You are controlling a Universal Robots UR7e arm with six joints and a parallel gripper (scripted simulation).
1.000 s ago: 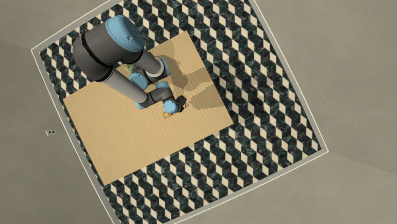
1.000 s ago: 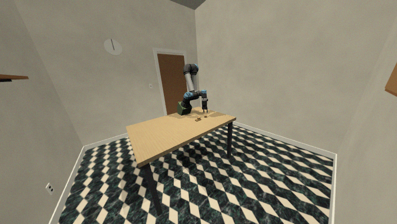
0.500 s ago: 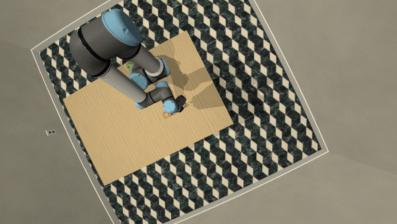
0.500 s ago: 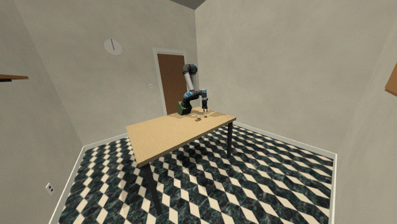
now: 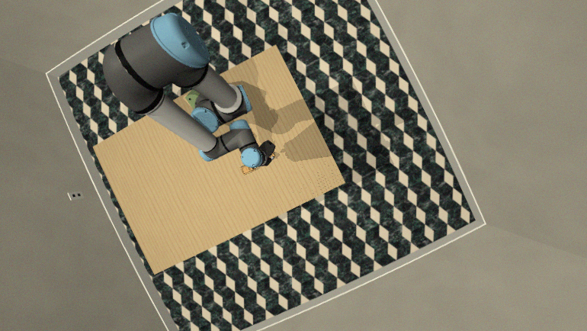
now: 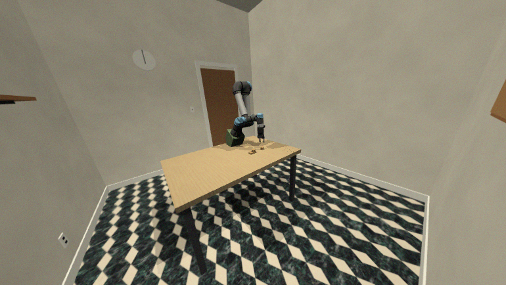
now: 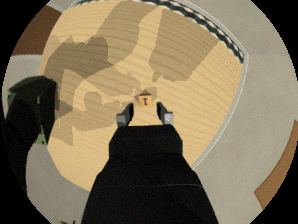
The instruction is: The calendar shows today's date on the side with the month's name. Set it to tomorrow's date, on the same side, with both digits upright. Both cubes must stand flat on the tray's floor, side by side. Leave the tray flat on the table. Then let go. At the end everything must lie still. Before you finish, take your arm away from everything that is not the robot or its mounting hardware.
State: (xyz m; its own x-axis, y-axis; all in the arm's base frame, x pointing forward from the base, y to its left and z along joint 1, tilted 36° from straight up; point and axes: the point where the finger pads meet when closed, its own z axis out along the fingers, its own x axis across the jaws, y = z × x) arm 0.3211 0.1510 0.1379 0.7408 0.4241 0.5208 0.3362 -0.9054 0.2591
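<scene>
The wooden cube is 9 cm below my hand. Also, from my hand: wooden tray (1 cm ahead, 16 cm to the right, 10 cm below).
</scene>
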